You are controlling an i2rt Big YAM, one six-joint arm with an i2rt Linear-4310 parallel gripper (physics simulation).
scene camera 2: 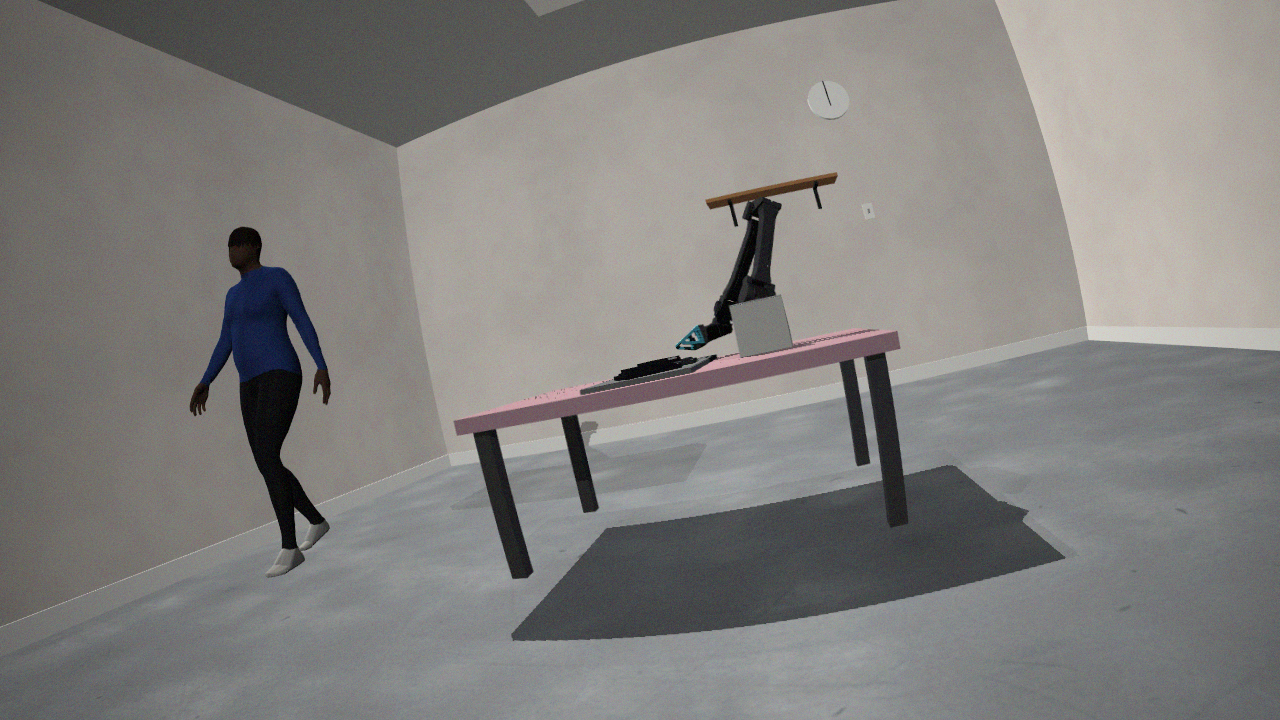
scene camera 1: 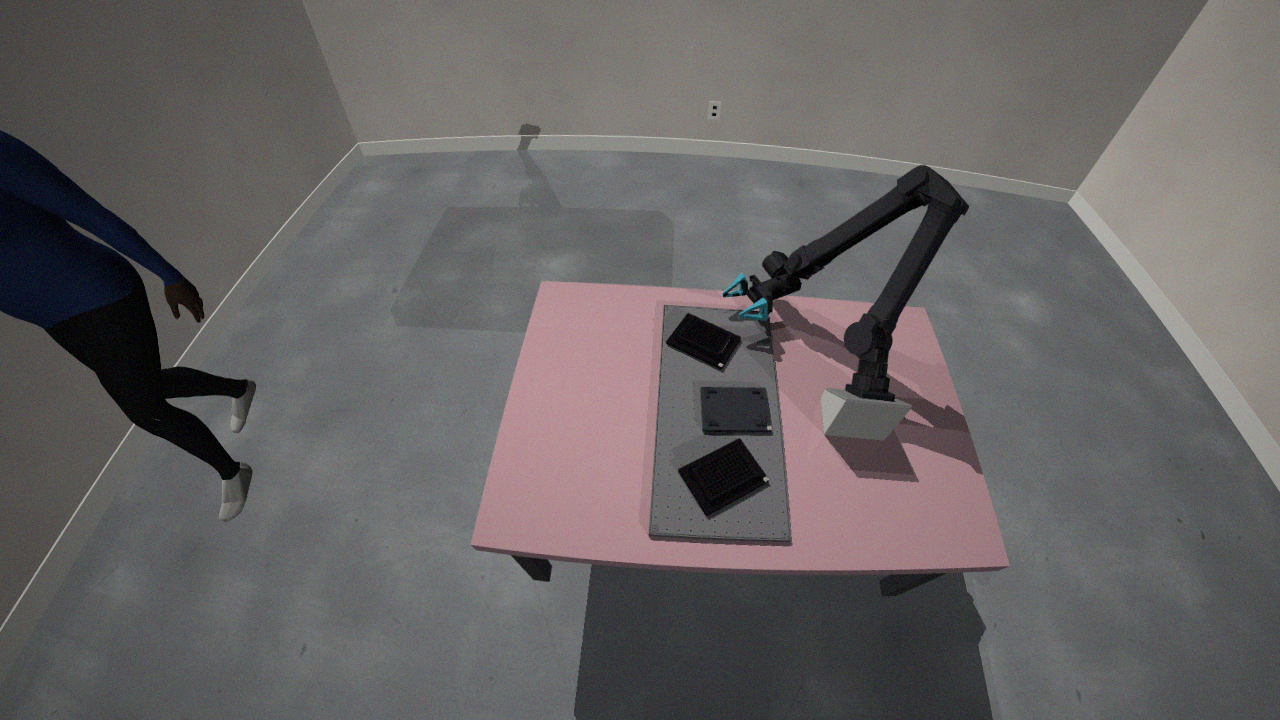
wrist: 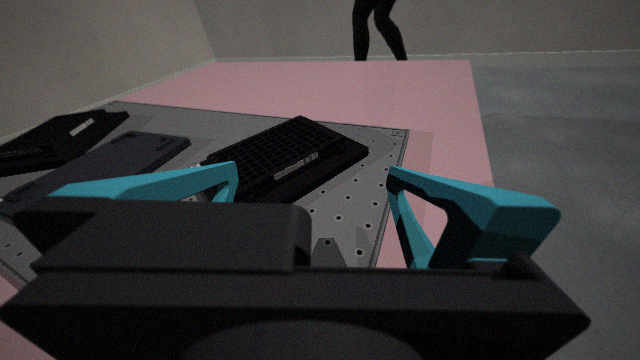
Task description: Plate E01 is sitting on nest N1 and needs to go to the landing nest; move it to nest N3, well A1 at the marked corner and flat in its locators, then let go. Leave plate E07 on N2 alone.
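Note:
A black plate sits on a black nest at the far end of the grey board, turned askew; its side label is unreadable. Another black plate sits on a nest at the near end, also askew. I cannot tell which is E01 and which is E07. Between them, a dark blue-grey nest holds no plate and has raised corner locators and a pale corner mark. My gripper is open and empty, above and beside the far plate, towards the table's far edge.
The perforated grey board lies on the pink table. The arm's pale base block stands right of the board. A person is beyond the table on the left.

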